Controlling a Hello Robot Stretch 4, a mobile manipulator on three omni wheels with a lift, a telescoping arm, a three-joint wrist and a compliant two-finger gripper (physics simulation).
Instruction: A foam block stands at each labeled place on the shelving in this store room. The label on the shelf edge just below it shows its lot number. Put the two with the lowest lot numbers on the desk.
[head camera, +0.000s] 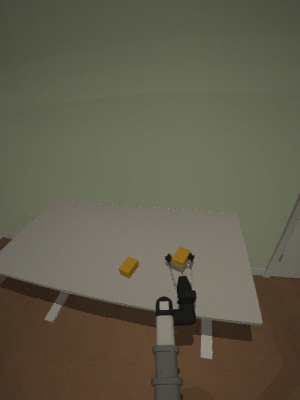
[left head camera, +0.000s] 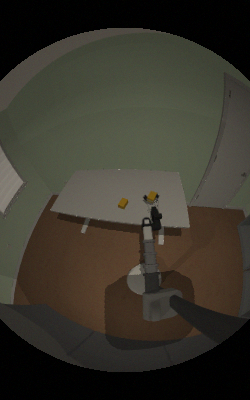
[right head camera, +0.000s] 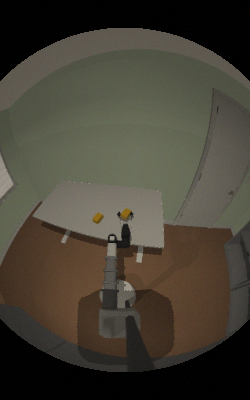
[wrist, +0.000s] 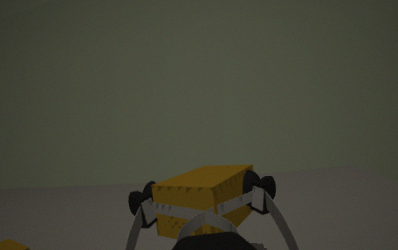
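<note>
You'd see my gripper (wrist: 202, 190) here, and there's a grey desk (head camera: 74, 247) as well. That grey desk can also be seen in the wrist view (wrist: 346, 200), in the left head camera view (left head camera: 91, 193) and in the right head camera view (right head camera: 71, 205).
</note>
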